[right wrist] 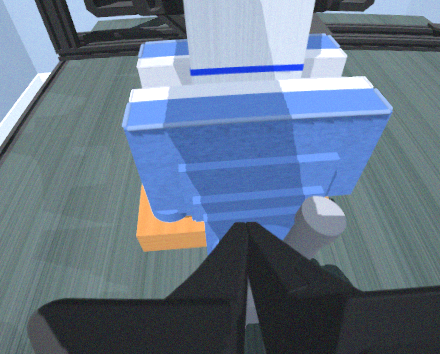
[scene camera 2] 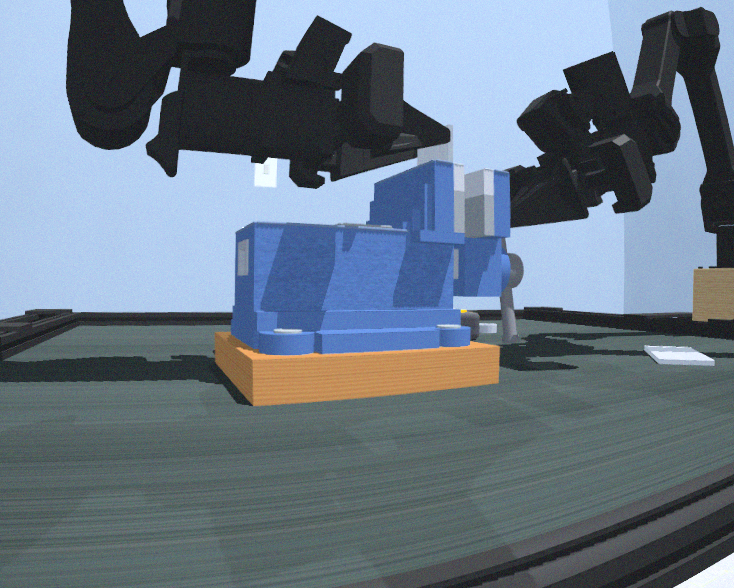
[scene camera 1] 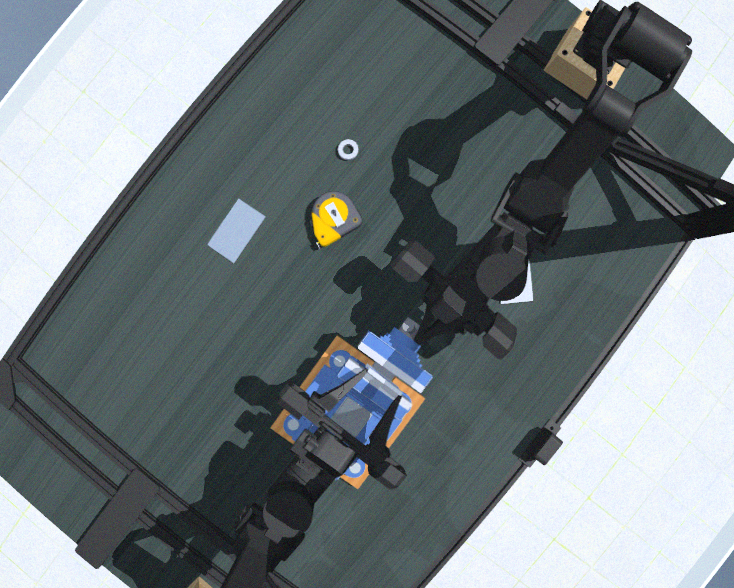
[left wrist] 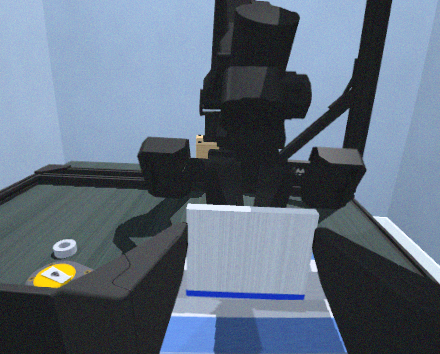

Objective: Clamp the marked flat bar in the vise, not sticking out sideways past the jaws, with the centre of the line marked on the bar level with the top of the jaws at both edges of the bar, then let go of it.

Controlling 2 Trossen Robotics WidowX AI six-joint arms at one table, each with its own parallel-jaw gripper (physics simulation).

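Frame: origin at the left arm's base, x back, y right, z up, level; metres.
Seen in the pictures: left gripper, fingertip midpoint: (scene camera 2: pixel 432 144) (scene camera 1: pixel 384 382) (left wrist: pixel 250 235); right gripper, fingertip midpoint: (right wrist: pixel 245 232) (scene camera 1: pixel 416 341).
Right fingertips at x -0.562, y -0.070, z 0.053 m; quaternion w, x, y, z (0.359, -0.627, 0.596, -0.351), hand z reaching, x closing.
Offsets run from my right fingertips to a thing's top centre. "*": to the spot under its first point.
The marked flat bar @[dz +0.075, dx +0.065, dy -0.001 m] (scene camera 2: pixel 435 147) (left wrist: pixel 250 250) (right wrist: pixel 245 35) stands upright at the jaws of the blue vise (scene camera 1: pixel 395 362) (scene camera 2: pixel 343 269) (right wrist: pixel 260 145), inside their width. Its blue line @[* dz +0.034, dx +0.068, dy -0.001 m] (left wrist: pixel 245 295) (right wrist: pixel 245 69) shows near the jaw tops and runs about parallel to them; its exact height is unclear. In scene camera 2 a gap shows between the jaws. My left gripper (scene camera 1: pixel 381 384) (left wrist: pixel 250 235) is shut on the bar's side edges above the jaws. My right gripper (right wrist: pixel 245 232) is shut and empty, at the outer jaw, near the grey vise handle @[* dz -0.072, dx -0.007, dy +0.002 m] (scene camera 2: pixel 508 306) (right wrist: pixel 317 220). The bar's lower end is hidden.
The vise sits on an orange wooden block @[dz -0.096, dx +0.145, dy +0.008 m] (scene camera 2: pixel 367 373) (right wrist: pixel 172 241). A yellow and grey tape measure @[dz -0.083, dx -0.052, dy -0.207 m] (scene camera 1: pixel 333 214) (left wrist: pixel 55 275), a white ring @[dz -0.110, dx -0.146, dy -0.259 m] (scene camera 1: pixel 348 149) (left wrist: pixel 65 248) and a pale card @[dz -0.119, dx +0.059, dy -0.300 m] (scene camera 1: pixel 236 230) lie on the table. A white square @[* dz -0.118, dx -0.163, dy +0.082 m] (scene camera 1: pixel 520 294) lies partly under my right arm.
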